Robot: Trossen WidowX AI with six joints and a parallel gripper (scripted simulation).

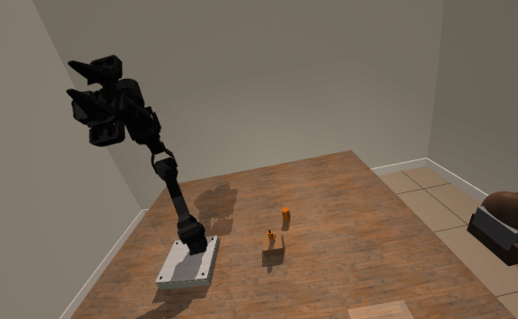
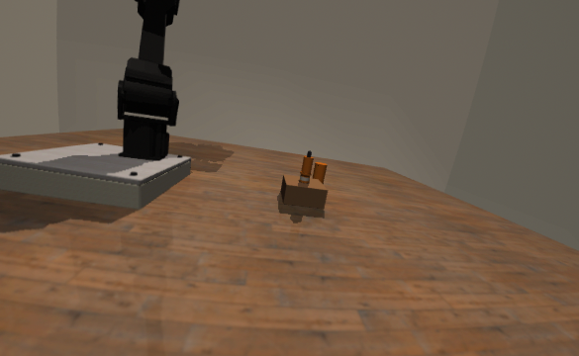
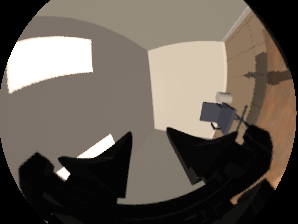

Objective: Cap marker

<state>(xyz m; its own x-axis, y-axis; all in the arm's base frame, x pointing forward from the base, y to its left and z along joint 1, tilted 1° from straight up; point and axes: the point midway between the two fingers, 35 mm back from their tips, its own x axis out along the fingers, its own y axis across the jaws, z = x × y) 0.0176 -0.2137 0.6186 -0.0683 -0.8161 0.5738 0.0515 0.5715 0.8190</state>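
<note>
The orange cap is 650 mm below my gripper tip, 350 mm ahead of it and 290 mm to the left of it. The rest, counted from my gripper tip: wooden holder block (660 mm below, 260 mm ahead, 160 mm to the left).
</note>
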